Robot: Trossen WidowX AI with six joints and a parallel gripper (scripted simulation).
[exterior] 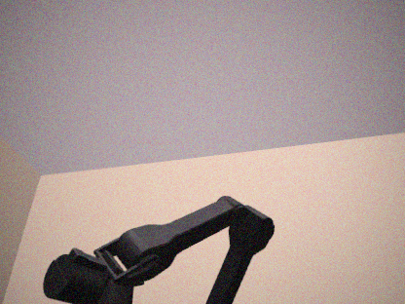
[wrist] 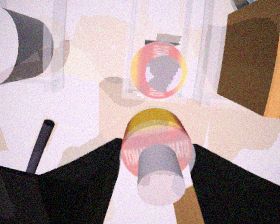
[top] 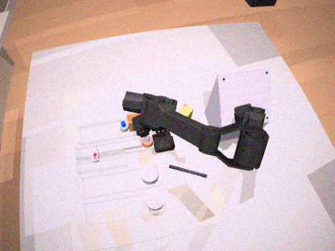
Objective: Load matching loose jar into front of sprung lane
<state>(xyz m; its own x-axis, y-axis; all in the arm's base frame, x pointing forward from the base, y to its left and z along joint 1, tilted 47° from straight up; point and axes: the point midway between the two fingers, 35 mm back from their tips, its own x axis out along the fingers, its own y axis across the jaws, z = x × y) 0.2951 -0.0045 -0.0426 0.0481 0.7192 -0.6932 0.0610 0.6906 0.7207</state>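
My gripper tip is now 190 mm short of the sprung lane, 10 mm to the right of it and 50 mm above it. From my gripper tip the other things lie so: black rod: 70 mm behind, 140 mm to the left, 60 mm below; red dot: 230 mm ahead, 20 mm to the left.
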